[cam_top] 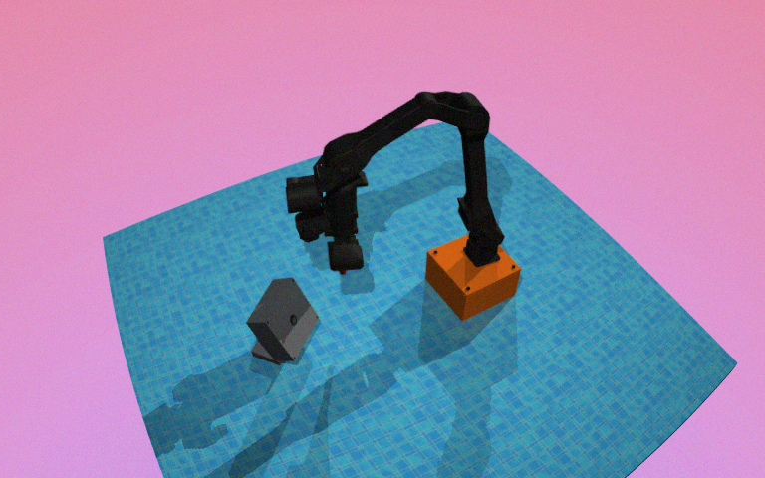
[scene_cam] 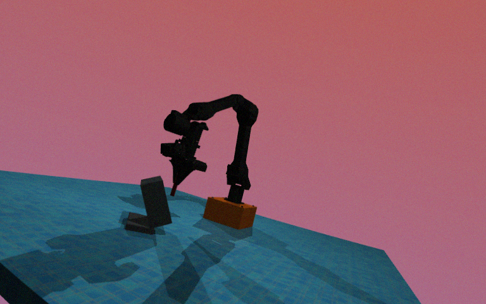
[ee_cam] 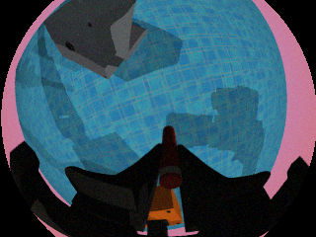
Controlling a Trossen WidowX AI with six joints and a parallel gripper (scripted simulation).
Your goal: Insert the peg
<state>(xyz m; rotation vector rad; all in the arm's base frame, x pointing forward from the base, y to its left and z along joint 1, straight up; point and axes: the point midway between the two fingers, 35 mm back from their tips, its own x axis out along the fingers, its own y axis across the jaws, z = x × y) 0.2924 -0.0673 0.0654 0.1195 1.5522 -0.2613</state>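
The grey sloped panel lies 16 cm ahead of my gripper tip, 8 cm to the left of it and 4 cm below it. Round my gripper tip: red round peg 2 cm above.
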